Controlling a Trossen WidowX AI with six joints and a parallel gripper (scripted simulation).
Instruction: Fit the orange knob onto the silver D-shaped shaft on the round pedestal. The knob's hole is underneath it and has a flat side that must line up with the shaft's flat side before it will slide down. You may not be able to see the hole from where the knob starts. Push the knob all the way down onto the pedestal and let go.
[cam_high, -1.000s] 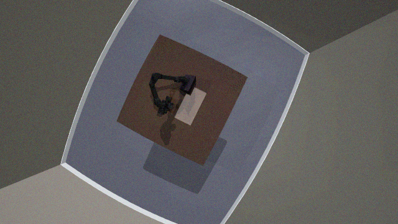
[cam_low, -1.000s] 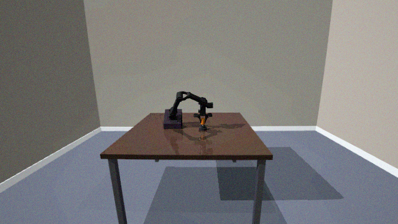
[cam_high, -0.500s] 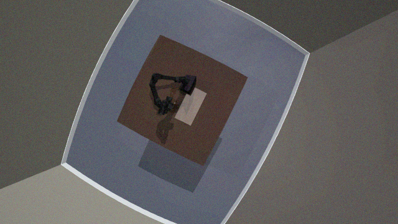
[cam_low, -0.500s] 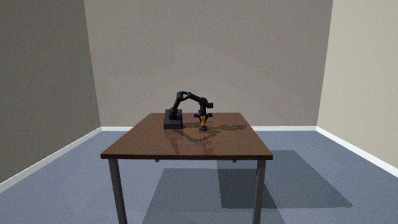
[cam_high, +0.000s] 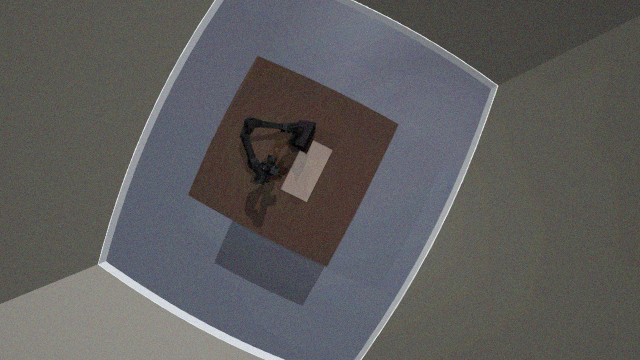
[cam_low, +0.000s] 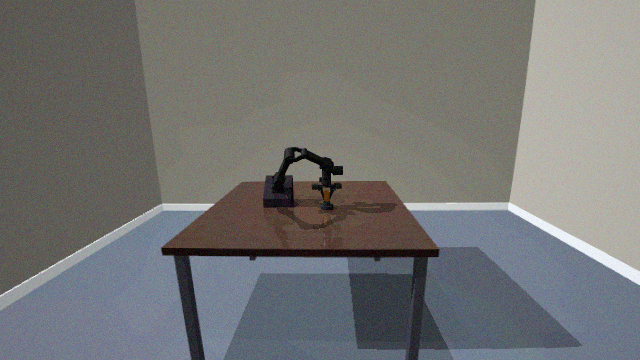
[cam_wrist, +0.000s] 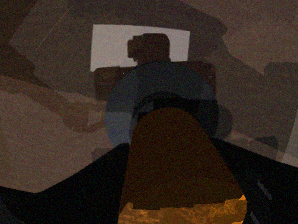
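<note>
My gripper tip is now 30 mm above the dark round pedestal. Round my gripper tip: orange knob (30 mm above).
</note>
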